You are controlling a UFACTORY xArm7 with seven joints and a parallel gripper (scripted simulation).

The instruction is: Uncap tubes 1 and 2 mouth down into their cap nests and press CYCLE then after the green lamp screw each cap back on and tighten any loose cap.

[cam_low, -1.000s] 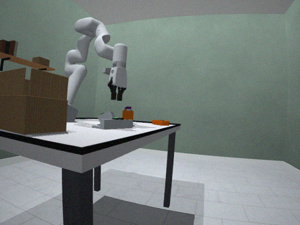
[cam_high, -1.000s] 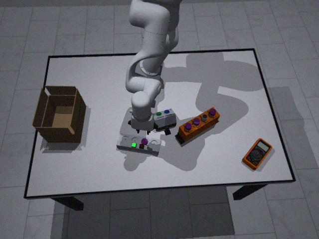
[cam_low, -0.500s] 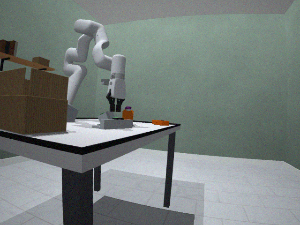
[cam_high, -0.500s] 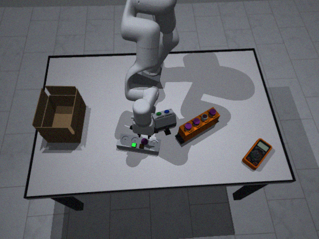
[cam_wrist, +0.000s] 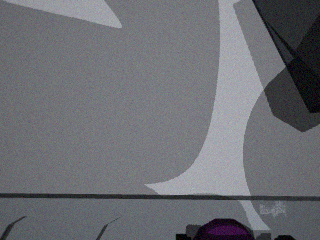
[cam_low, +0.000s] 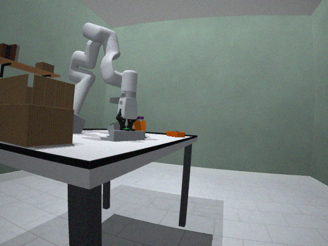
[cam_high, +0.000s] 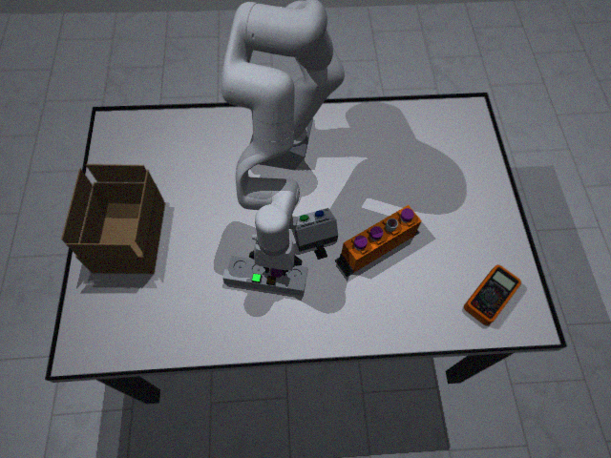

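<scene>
My gripper is now 4 cm above the purple cap. From my hand the other things lie so: blue key (16 cm behind, 11 cm to the left, 2 cm above); then green key (14 cm behind, 7 cm to the left, 2 cm above); then grey key housing (14 cm behind, 9 cm to the left, 1 cm above).
</scene>
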